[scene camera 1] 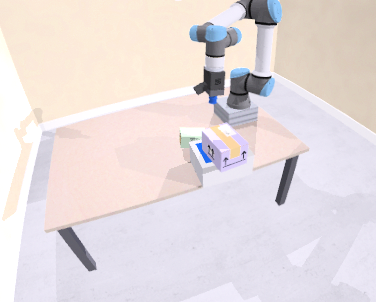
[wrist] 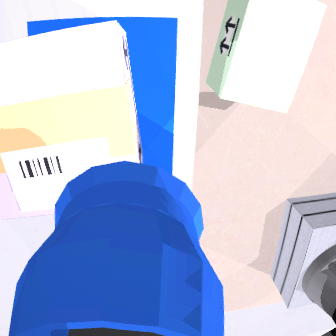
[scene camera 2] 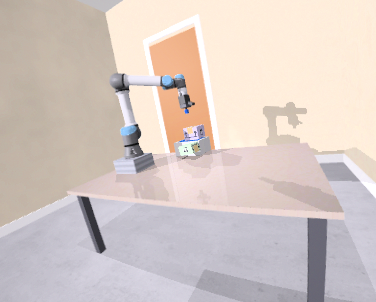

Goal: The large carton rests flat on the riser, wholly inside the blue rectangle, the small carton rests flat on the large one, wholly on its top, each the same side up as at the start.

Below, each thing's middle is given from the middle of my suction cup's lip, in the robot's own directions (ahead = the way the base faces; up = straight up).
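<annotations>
The large lilac carton [wrist: 74, 102] is 190 mm below my suction cup, 90 mm to the left of it and 10 mm behind it. Counted from my suction cup as well, the white riser [scene camera 1: 208, 174] is 300 mm below, 40 mm to the left and 20 mm behind. As for the small pale green carton [wrist: 258, 59], it is 280 mm below my suction cup, 150 mm to the right of it and 50 mm ahead of it.
</annotations>
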